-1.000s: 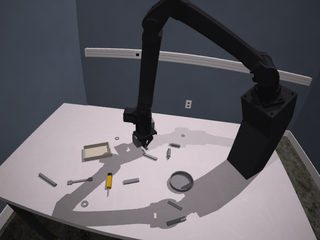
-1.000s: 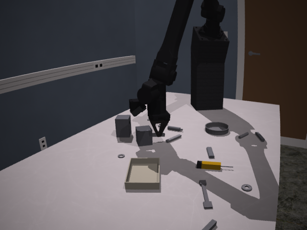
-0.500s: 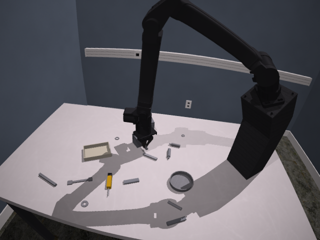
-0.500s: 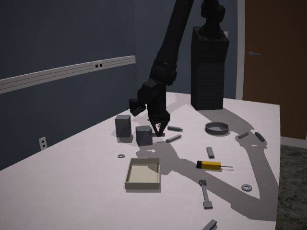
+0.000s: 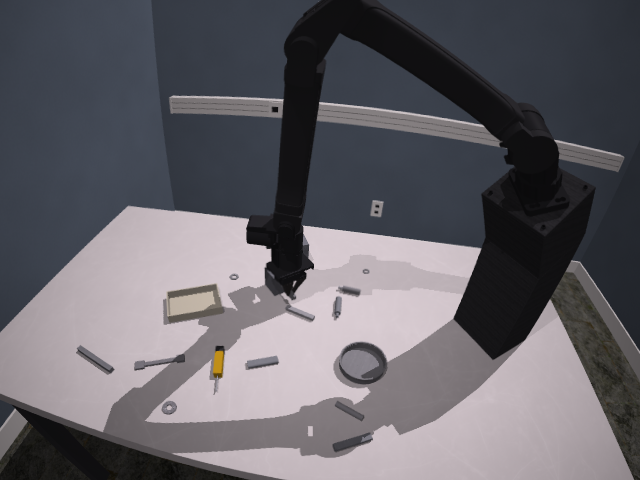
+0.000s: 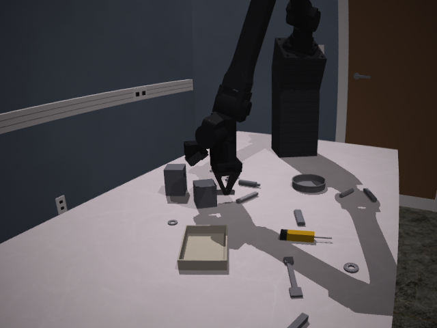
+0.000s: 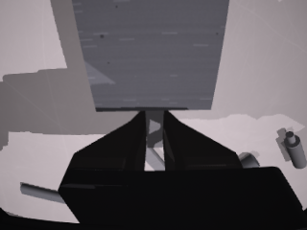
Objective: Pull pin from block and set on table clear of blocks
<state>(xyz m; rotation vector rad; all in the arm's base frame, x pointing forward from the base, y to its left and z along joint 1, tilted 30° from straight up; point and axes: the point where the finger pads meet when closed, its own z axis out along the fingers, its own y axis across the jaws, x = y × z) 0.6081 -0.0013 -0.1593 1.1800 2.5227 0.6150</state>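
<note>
My hand is 50 mm to the right of the grey bar, 40 mm past it and 20 mm above it. Round my hand: grey pin (10 mm to the right, 10 mm ahead); taller grey block (150 mm to the right, 20 mm above, 10 mm ahead); beige tray (240 mm ahead, 90 mm to the left, 20 mm below).
</note>
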